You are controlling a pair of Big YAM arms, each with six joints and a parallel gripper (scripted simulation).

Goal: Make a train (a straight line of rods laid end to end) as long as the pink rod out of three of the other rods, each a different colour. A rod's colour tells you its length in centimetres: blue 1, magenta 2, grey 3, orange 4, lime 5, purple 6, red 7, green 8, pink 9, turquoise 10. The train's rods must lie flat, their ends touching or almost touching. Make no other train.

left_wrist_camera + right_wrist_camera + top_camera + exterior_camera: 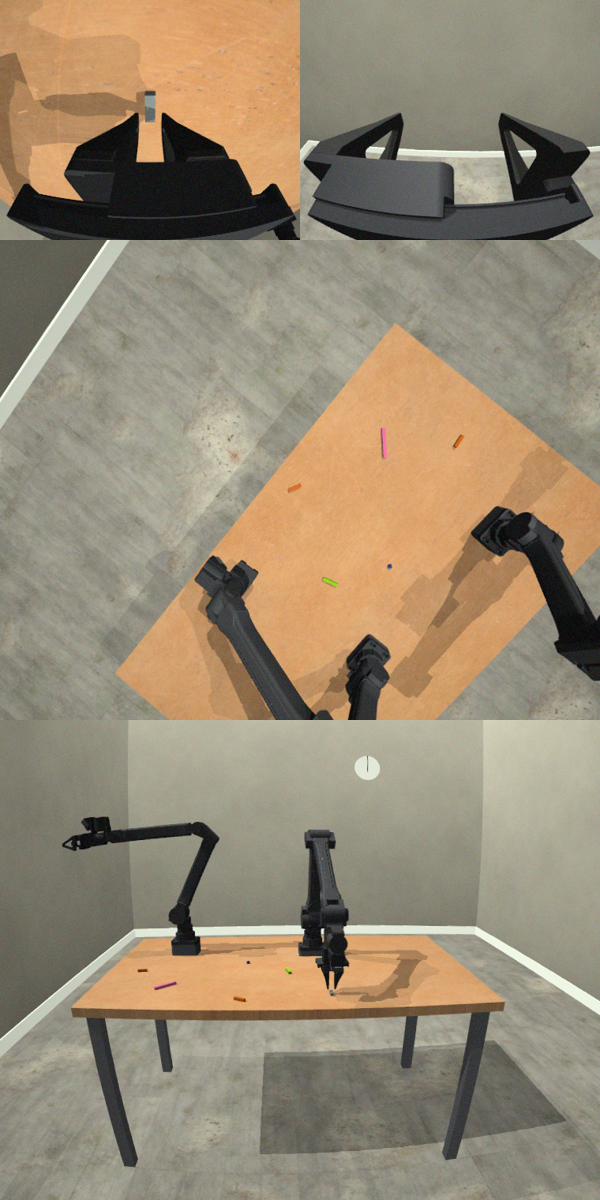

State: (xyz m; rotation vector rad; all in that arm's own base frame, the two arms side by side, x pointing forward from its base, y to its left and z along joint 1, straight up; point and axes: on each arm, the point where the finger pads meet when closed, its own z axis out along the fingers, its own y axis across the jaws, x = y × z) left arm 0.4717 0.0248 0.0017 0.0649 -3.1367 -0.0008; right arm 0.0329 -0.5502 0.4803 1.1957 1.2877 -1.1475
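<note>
Right now my left hand is 20 mm above the grey rod and 10 mm short of it. Round my left hand: pink rod 590 mm to the right, 40 mm behind, 20 mm below; then lime rod 220 mm behind, 150 mm to the right, 20 mm below; then blue rod 320 mm to the right, 320 mm behind, 20 mm below.
</note>
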